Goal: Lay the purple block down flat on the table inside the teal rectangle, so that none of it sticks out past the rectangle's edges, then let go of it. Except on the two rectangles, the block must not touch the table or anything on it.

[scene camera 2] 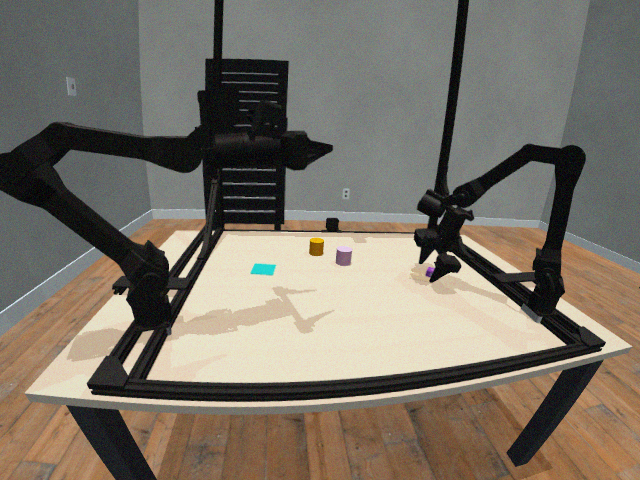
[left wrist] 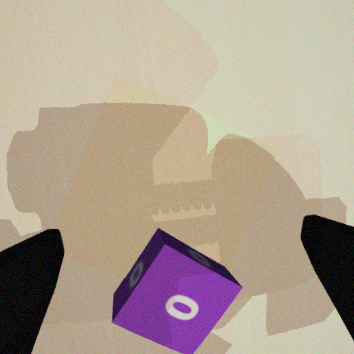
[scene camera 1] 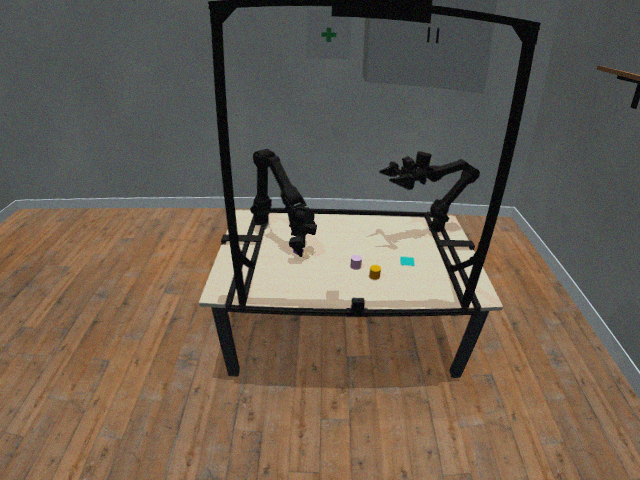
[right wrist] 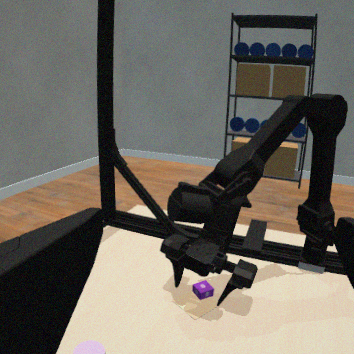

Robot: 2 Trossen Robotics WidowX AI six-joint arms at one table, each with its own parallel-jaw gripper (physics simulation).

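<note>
The purple block, marked with white zeros, lies on the table on a pale green rectangle that is mostly in shadow. My left gripper is open. It is lowered around the block with one finger on each side, not touching it. In scene camera 1 the gripper hides the block. The teal rectangle lies far off on the other side of the table. My right gripper is open and empty, high above the table.
A lilac cylinder and an orange cylinder stand between the block and the teal rectangle. A black frame surrounds the table. A shelf rack stands by the wall.
</note>
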